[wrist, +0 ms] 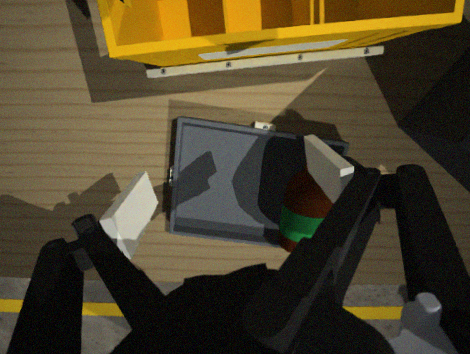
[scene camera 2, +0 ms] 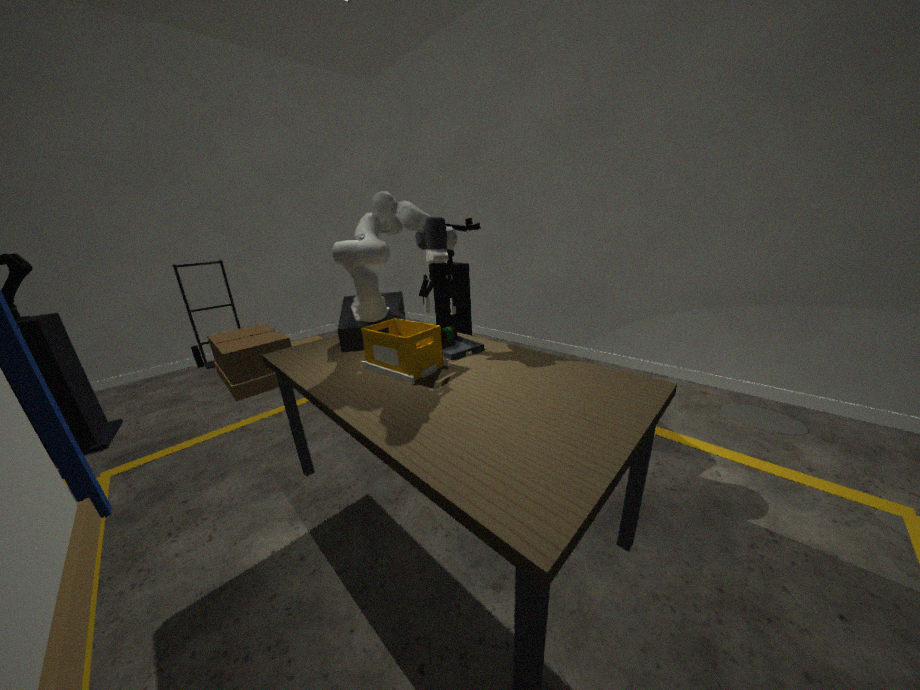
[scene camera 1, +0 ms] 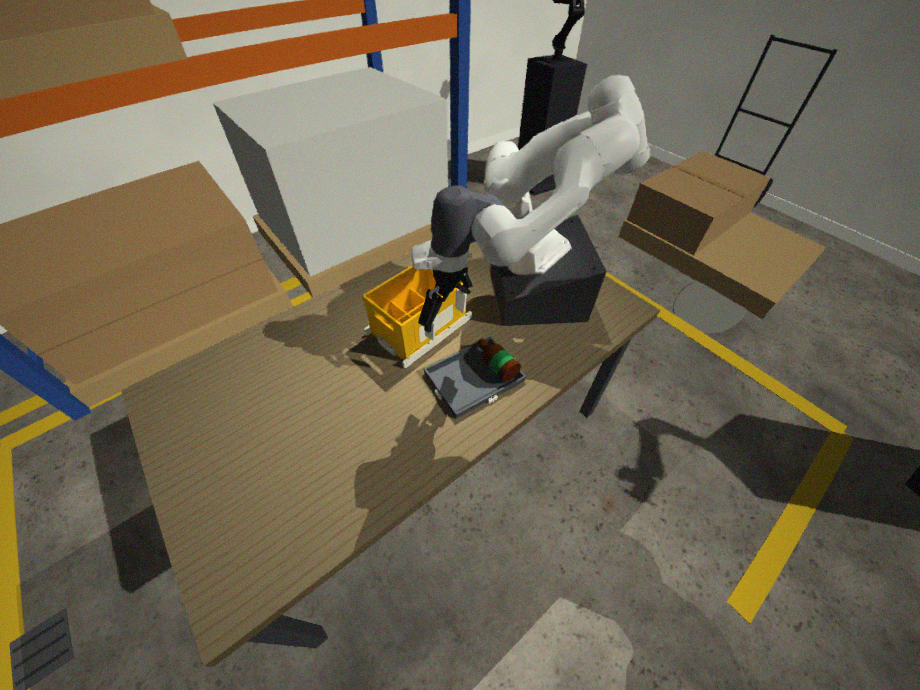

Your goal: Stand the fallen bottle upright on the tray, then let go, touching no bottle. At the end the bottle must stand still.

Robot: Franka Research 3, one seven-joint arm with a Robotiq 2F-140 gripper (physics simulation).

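Note:
The brown bottle with a green band [scene camera 1: 501,361] [scene camera 2: 448,335] [wrist: 299,223] lies on its side at one side of the grey tray [scene camera 1: 464,389] [scene camera 2: 468,346] [wrist: 220,145]. In scene camera 1 its neck points up and left, towards the crate side. In the wrist view the right finger covers its neck and part of its body. My gripper [scene camera 1: 445,315] [scene camera 2: 439,304] [wrist: 227,171] is wide open and empty, above the table and apart from the bottle. In the wrist view the tray shows between and beyond the fingertips.
A yellow crate with compartments [scene camera 1: 393,332] [scene camera 2: 405,349] [wrist: 280,37] stands beside the tray, very near the gripper in scene camera 1. The arm's dark base block [scene camera 1: 549,297] stands on the wooden table [scene camera 1: 297,445] [scene camera 2: 520,415]. The table's edge runs close past the tray.

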